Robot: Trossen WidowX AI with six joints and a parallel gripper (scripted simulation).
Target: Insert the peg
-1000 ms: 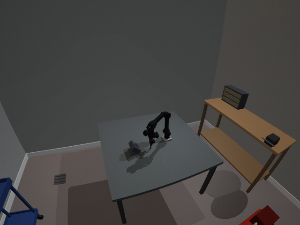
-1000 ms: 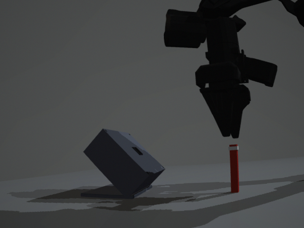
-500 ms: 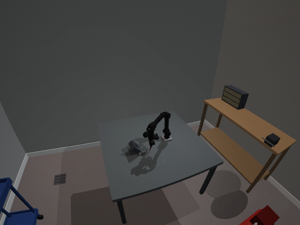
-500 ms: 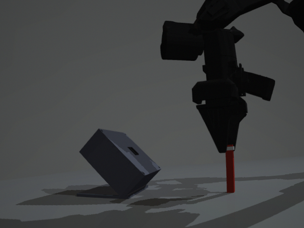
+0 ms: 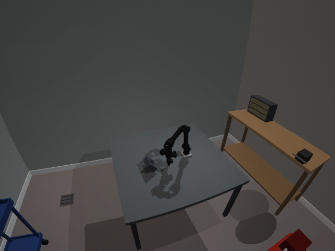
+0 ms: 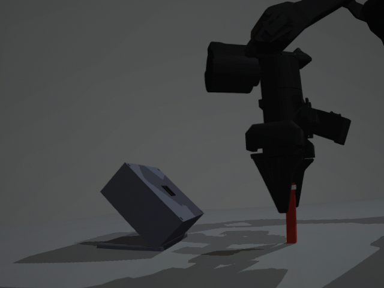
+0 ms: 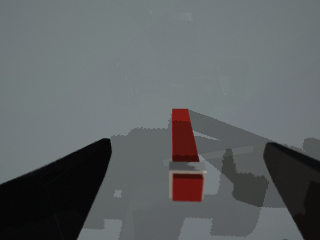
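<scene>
Now: the red square peg 10 mm above my gripper tip. From my gripper tip the other things lie so: sloped grey panel 190 mm ahead, 40 mm to the right, 10 mm above; thin base plate 210 mm ahead, 50 mm to the right, 40 mm below.
</scene>
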